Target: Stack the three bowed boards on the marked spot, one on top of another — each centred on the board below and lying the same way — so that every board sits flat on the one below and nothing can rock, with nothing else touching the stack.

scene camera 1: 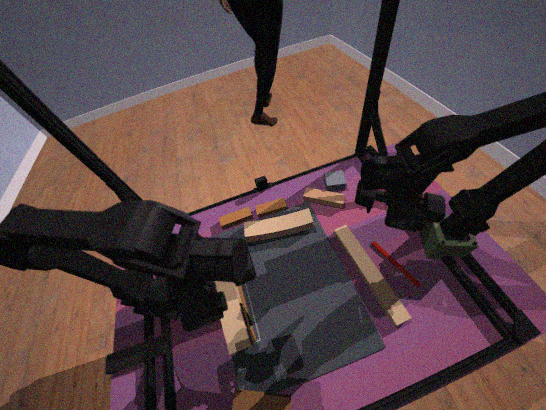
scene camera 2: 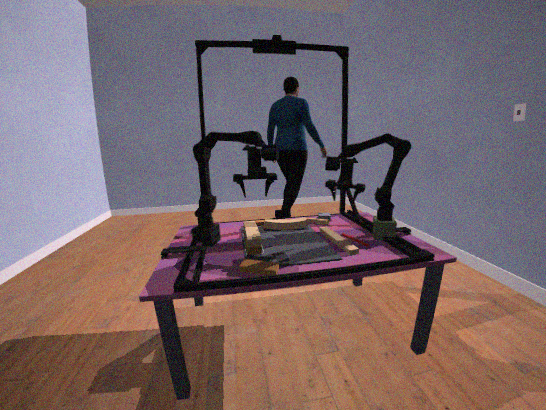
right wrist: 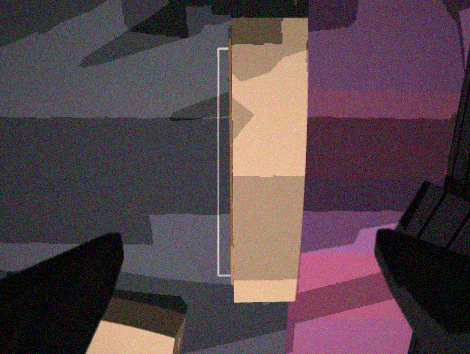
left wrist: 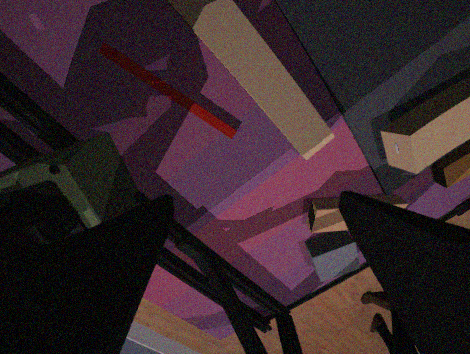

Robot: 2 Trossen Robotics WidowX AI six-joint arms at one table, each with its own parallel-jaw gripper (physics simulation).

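Frame: origin at the left arm's base, x right, y ahead, z up, level; millimetres.
Seen in the pictures: left gripper, fingertip midpoint: (scene camera 1: 386, 216) (scene camera 2: 343, 202) (left wrist: 256, 201); right gripper, fingertip midpoint: (scene camera 1: 218, 291) (scene camera 2: 255, 196) (right wrist: 249, 243); left arm's base at its link origin: (scene camera 1: 454, 229) (scene camera 2: 384, 219) (left wrist: 45, 215); right arm's base at its link origin: (scene camera 2: 205, 226).
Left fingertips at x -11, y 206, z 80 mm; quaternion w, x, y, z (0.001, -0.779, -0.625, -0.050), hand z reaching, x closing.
Pixels of each thing's top centre, then the offset from my left fingertips to it. "pt": a spot on its surface instead. Level surfaces: height alone.
- pale board at its top centre: (right wrist: 269, 177) (scene camera 1: 227, 301) (scene camera 2: 251, 226) dx -230, dy +406, dz -78 mm
- dark mat at its surface level: dz -167 mm
- marked white outline at a spot on its surface: (right wrist: 218, 160) pt dx -206, dy +370, dz -166 mm
- pale bowed board at its top centre: (right wrist: 64, 343) (scene camera 1: 278, 221) (scene camera 2: 286, 219) dx +39, dy +304, dz -115 mm
- long straight plank at its top centre: (left wrist: 236, 43) (scene camera 1: 368, 268) (scene camera 2: 337, 236) dx -90, dy +23, dz -151 mm
- red stick at its top centre: (left wrist: 172, 94) (scene camera 1: 394, 262) dx -60, dy -60, dz -167 mm
- orange block at its top centre: (scene camera 1: 260, 407) (scene camera 2: 259, 263) dx -447, dy +295, dz -142 mm
- pale block at its top centre: (left wrist: 360, 219) (scene camera 1: 323, 195) (scene camera 2: 316, 218) dx +175, dy +152, dz -145 mm
- grey block at its top centre: (left wrist: 337, 263) (scene camera 1: 335, 177) (scene camera 2: 324, 214) dx +251, dy +111, dz -137 mm
A pale board (scene camera 1: 232, 300) (scene camera 2: 252, 231) (right wrist: 270, 150) lies lengthwise at the left edge of the dark mat (scene camera 1: 305, 270), over the marked white outline (right wrist: 218, 160). A thin orange-brown edge shows beneath it; how many boards lie under it is hard to tell. Another pale bowed board (scene camera 1: 280, 225) (scene camera 2: 287, 223) (left wrist: 430, 135) lies apart at the mat's back edge. My right gripper (scene camera 2: 256, 195) (right wrist: 249, 243) is open and empty, well above the pale board on the outline. My left gripper (scene camera 2: 345, 197) (left wrist: 256, 201) is open and empty, high above the table's right back part.
A long straight plank (scene camera 1: 360, 257) (scene camera 2: 339, 240) (left wrist: 260, 75) and a red stick (scene camera 1: 395, 263) (left wrist: 170, 92) lie right of the mat. An orange block (scene camera 2: 259, 266) lies in front. Small orange blocks (scene camera 1: 235, 217) (scene camera 1: 270, 206), a pale block (scene camera 1: 324, 198) and a grey block (scene camera 1: 335, 178) lie behind.
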